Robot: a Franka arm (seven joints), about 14 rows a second.
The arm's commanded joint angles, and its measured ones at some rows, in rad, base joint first. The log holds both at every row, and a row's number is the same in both.
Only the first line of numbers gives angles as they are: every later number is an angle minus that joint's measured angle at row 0.
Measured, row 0: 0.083 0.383 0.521 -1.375 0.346 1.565 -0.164
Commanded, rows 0 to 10: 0.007 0.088 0.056 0.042 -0.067 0.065 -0.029; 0.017 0.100 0.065 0.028 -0.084 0.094 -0.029; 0.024 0.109 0.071 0.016 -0.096 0.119 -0.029; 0.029 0.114 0.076 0.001 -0.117 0.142 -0.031; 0.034 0.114 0.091 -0.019 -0.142 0.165 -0.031; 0.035 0.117 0.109 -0.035 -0.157 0.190 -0.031; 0.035 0.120 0.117 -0.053 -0.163 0.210 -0.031; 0.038 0.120 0.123 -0.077 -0.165 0.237 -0.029; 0.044 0.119 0.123 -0.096 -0.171 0.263 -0.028; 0.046 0.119 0.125 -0.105 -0.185 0.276 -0.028; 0.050 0.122 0.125 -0.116 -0.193 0.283 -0.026
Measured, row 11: 0.049 0.125 0.118 -0.088 -0.162 0.251 -0.013
